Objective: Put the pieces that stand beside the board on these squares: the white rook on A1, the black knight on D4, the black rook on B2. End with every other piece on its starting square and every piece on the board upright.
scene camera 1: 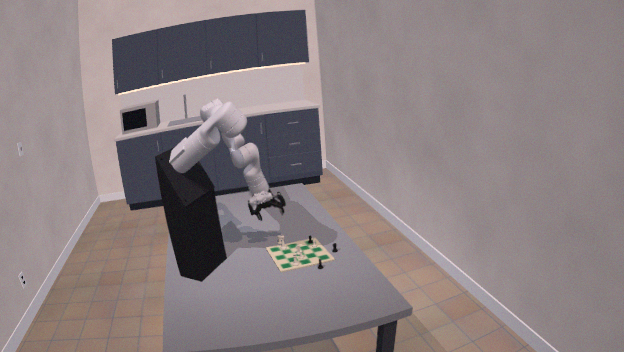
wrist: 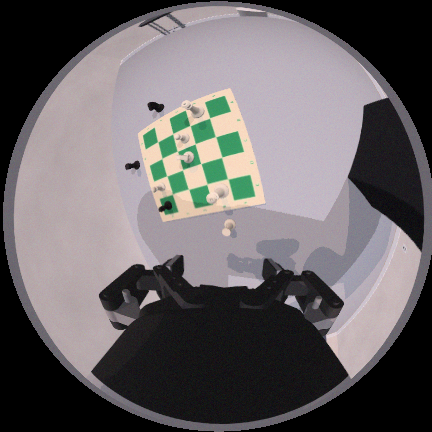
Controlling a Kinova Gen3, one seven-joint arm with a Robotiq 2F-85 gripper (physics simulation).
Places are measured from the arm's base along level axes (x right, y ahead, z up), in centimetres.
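Pixels of known places: gripper, between the fingertips: (scene camera 1: 272,216) (wrist: 223,265); arm's base, origin of its link: (scene camera 1: 179,162).
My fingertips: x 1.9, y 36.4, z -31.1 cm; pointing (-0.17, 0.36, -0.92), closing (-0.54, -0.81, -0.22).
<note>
For each thing: its middle in the pictures, then the offset to it from my fingertips. "spot": a spot on its surface instead.
- board, middle of its body: (wrist: 189,156) (scene camera 1: 298,254) dy +2.0, dx +14.4, dz -12.7 cm
- white rook, middle of its body: (wrist: 227,227) dy +2.3, dx +0.0, dz -11.3 cm
- knight, middle of its body: (wrist: 154,105) (scene camera 1: 320,263) dy +1.7, dx +28.8, dz -11.0 cm
- black rook, middle of its body: (wrist: 131,165) (scene camera 1: 334,247) dy +14.2, dx +22.0, dz -11.3 cm
- B2, a spot on its surface: (wrist: 168,146) spot: dy +4.3, dx +18.9, dz -12.4 cm
- D4, a spot on its surface: (wrist: 215,170) spot: dy -0.9, dx +9.6, dz -12.4 cm
- A4, middle of its body: (wrist: 190,107) dy -4.1, dx +21.0, dz -9.8 cm
- B3, middle of its body: (wrist: 180,137) dy +0.7, dx +18.0, dz -10.8 cm
- C3, middle of its body: (wrist: 183,156) dy +1.9, dx +14.4, dz -10.4 cm
- D1, middle of its body: (wrist: 156,187) dy +10.4, dx +13.3, dz -10.8 cm
- E4, middle of its body: (wrist: 215,194) dy +0.1, dx +6.2, dz -9.2 cm
- black piece, middle of its body: (wrist: 163,207) (scene camera 1: 310,239) dy +11.5, dx +9.3, dz -10.8 cm
The board (scene camera 1: 286,265) (wrist: 242,187) lies on the table. The white rook (wrist: 229,225) stands off the E edge, near column 4. A black piece, seemingly the knight (scene camera 1: 320,264) (wrist: 155,106), stands off the column 1 side near A. Another, seemingly the black rook (scene camera 1: 334,247) (wrist: 132,165), stands off that side near C. Squares A1 (wrist: 150,138), B2 (wrist: 168,146) and D4 (wrist: 215,170) are bare. My gripper (scene camera 1: 271,216) (wrist: 223,265) is open and empty, high above the table behind the E edge. In the scene view the white rook is hard to separate from the white piece beside it.
White pieces stand on A4 (wrist: 196,110), B3 (wrist: 184,138), C3 (wrist: 188,157), D1 (wrist: 160,187) and E4 (wrist: 220,191). A black piece (scene camera 1: 310,239) (wrist: 166,206) stands on E1. The black robot pedestal (scene camera 1: 192,235) (wrist: 392,155) rises beside the table.
</note>
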